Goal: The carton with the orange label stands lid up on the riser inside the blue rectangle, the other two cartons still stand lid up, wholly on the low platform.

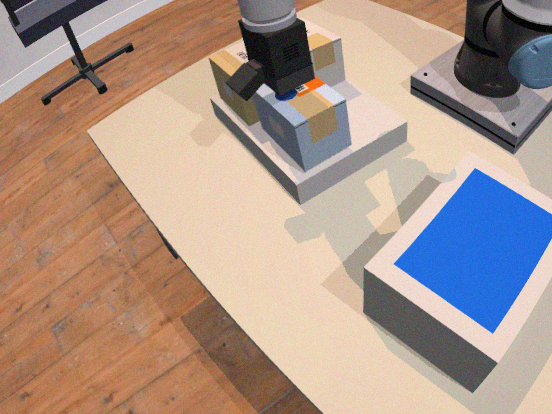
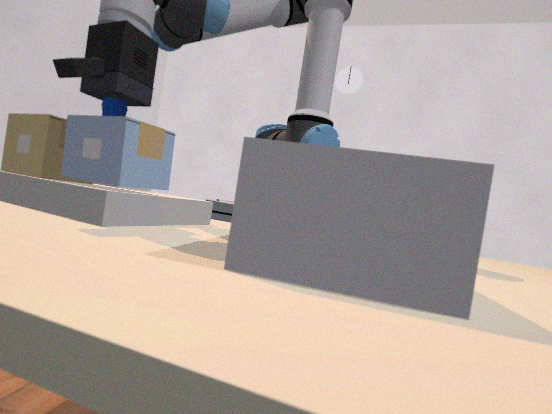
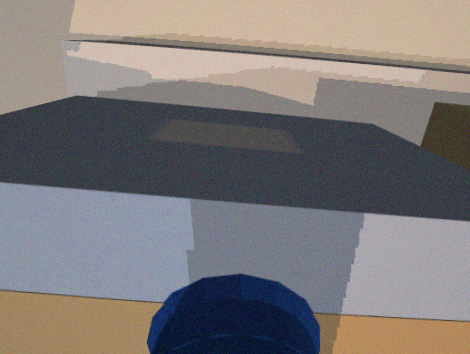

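Where they show: end effector, tool point: (image 1: 287,99) (image 2: 112,129) (image 3: 234,301); arm's base, origin of the base link: (image 1: 487,76).
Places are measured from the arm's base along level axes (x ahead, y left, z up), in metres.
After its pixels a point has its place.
Note:
The light blue carton with the orange label (image 1: 307,129) @(x 0.451, y -0.007, z 0.086 m) (image 2: 116,151) @(x 0.469, y -0.021, z 0.054 m) (image 3: 94,236) @(x 0.462, y -0.054, z 0.104 m) stands lid up at the front of the low platform (image 1: 379,120) @(x 0.289, y -0.035, z -0.002 m) (image 2: 133,209) @(x 0.444, y 0.000, z -0.025 m). My suction cup (image 1: 285,94) (image 2: 113,108) (image 3: 235,316) presses on its taped lid beside the orange label (image 1: 310,85) @(x 0.398, y -0.070, z 0.107 m) and grips it. The carton's base sits at or barely above the platform top. A brown carton (image 1: 229,85) (image 2: 30,144) @(x 0.476, y -0.218, z 0.050 m) (image 3: 448,133) @(x 0.465, y -0.176, z 0.015 m) stands behind it on the left. A grey carton (image 1: 338,66) @(x 0.269, y -0.174, z 0.038 m) stands behind it on the right. The grey riser (image 1: 428,307) @(x 0.502, y 0.307, z 0.070 m) (image 2: 356,223) @(x 0.505, y 0.321, z 0.010 m) with the blue rectangle (image 1: 481,249) @(x 0.398, y 0.294, z 0.071 m) is empty.
The arm's base (image 1: 481,102) @(x 0.086, y 0.049, z -0.002 m) is bolted at the table's back right. A black stand (image 1: 85,66) is on the wooden floor to the left. The table edge runs diagonally along the left.

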